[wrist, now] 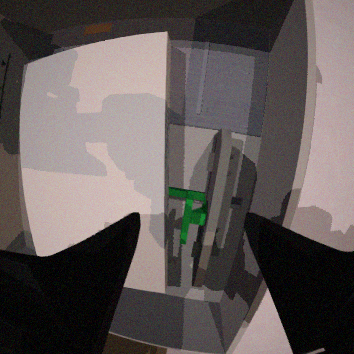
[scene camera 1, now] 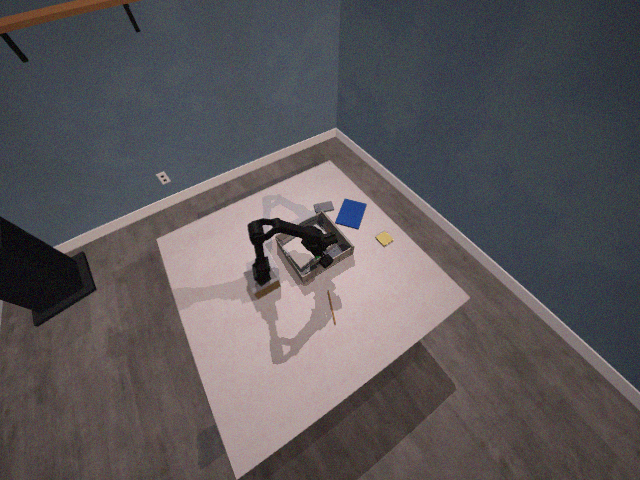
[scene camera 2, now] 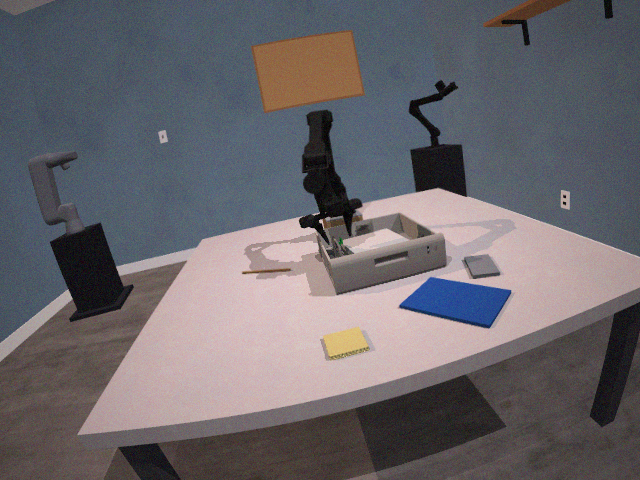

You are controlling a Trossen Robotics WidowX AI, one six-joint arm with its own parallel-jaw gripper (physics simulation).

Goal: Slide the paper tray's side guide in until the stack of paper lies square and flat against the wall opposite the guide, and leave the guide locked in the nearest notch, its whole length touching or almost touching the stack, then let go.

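Places are measured from the arm's base along level axes (x ahead, y left, z up), in millimetres.
Pixels of known places: gripper, between the fingertips: [wrist: 192,219] [scene camera 1: 318,256] [scene camera 2: 339,240]; arm's base, origin of its link: [scene camera 1: 262,278] [scene camera 2: 336,214].
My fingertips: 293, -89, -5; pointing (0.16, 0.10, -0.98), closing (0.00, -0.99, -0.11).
For each thing: its middle in the pictures, then the offset to it from my fingertips, as dx, dy, dz.
- grey paper tray, middle of its body: [wrist: 91,151] [scene camera 2: 373,245] [scene camera 1: 313,244] +42, +89, -30
- white paper stack, middle of its body: [wrist: 83,170] [scene camera 2: 379,247] [scene camera 1: 308,245] +24, +112, -48
- grey upright side guide, middle of its body: [wrist: 196,204] [scene camera 2: 340,250] [scene camera 1: 318,260] -2, -3, -34
- blue book, middle of its body: [scene camera 2: 456,299] [scene camera 1: 351,213] +389, +131, -74
- grey box, middle of its body: [scene camera 2: 481,265] [scene camera 1: 323,207] +293, +285, -73
- yellow pad, middle of its body: [scene camera 2: 345,342] [scene camera 1: 384,238] +397, -137, -72
- pencil, middle of its body: [scene camera 2: 265,271] [scene camera 1: 331,307] -115, -231, -74
The grey paper tray [scene camera 1: 341,256] [scene camera 2: 413,264] [wrist: 295,115] stands on the table. The white paper stack [scene camera 1: 298,251] [scene camera 2: 379,237] [wrist: 90,150] lies inside it, at the left in the wrist view, near the wall opposite the guide. The grey upright side guide [wrist: 218,185] stands right of the stack, with a gap between them. Its green latch [scene camera 2: 340,241] [wrist: 192,212] reaches towards the stack's edge. My gripper [scene camera 2: 338,239] [wrist: 192,219] is open and empty, its fingers either side of the guide and latch: one over the stack, one by the near side wall. Fingertip height is unclear.
A blue book [scene camera 1: 351,213] [scene camera 2: 455,301], a grey box [scene camera 1: 323,206] [scene camera 2: 481,266] and a yellow pad [scene camera 1: 384,238] [scene camera 2: 346,342] lie beyond the tray from the arm's base. A pencil [scene camera 1: 331,307] [scene camera 2: 266,271] lies beside the tray, on the guide's side.
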